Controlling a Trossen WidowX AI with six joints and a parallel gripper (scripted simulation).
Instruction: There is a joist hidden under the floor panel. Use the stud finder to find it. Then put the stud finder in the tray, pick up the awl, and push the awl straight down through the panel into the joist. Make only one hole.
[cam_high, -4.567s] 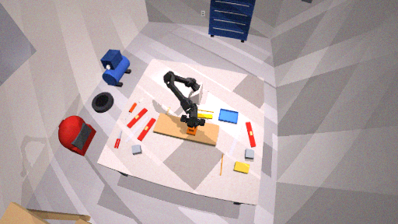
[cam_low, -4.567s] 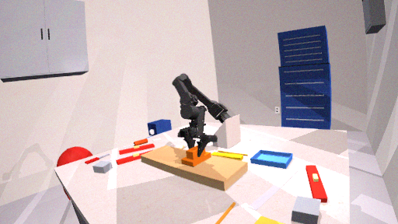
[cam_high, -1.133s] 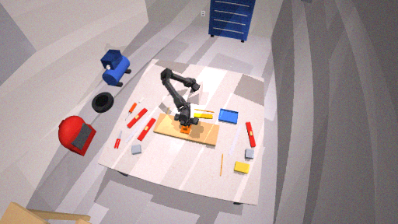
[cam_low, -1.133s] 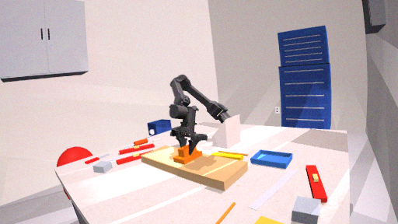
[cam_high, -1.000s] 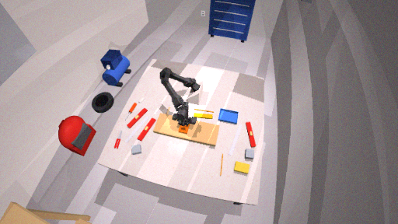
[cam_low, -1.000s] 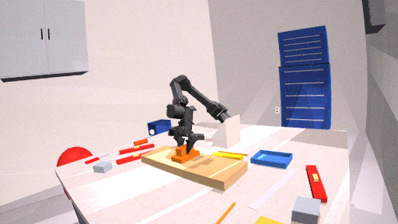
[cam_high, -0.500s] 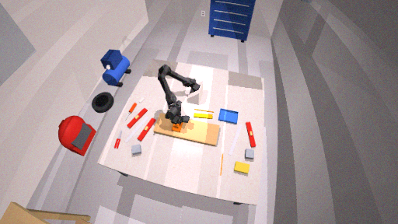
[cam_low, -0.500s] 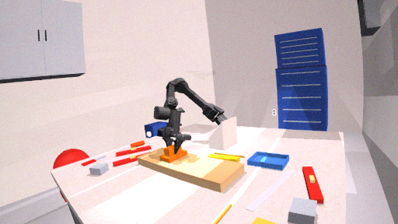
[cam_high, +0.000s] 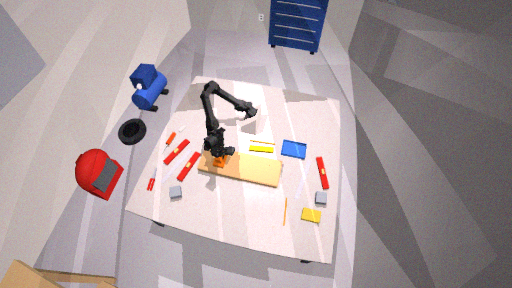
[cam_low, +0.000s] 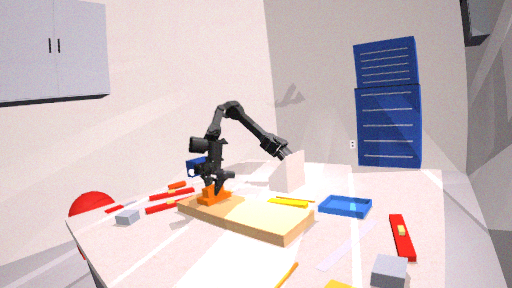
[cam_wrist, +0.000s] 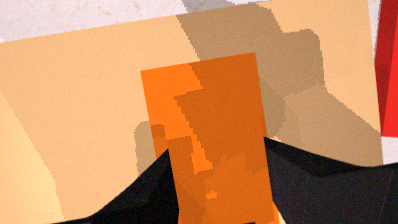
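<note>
Right now my gripper tip is 43 cm to the right of the blue tray, 26 cm past it and 5 cm above it. Round my gripper tip: awl 17 cm behind, 10 cm to the right, 6 cm below; orange stud finder 2 cm behind, 2 cm above; yellow bar 22 cm to the left, 19 cm behind, 6 cm below.
</note>
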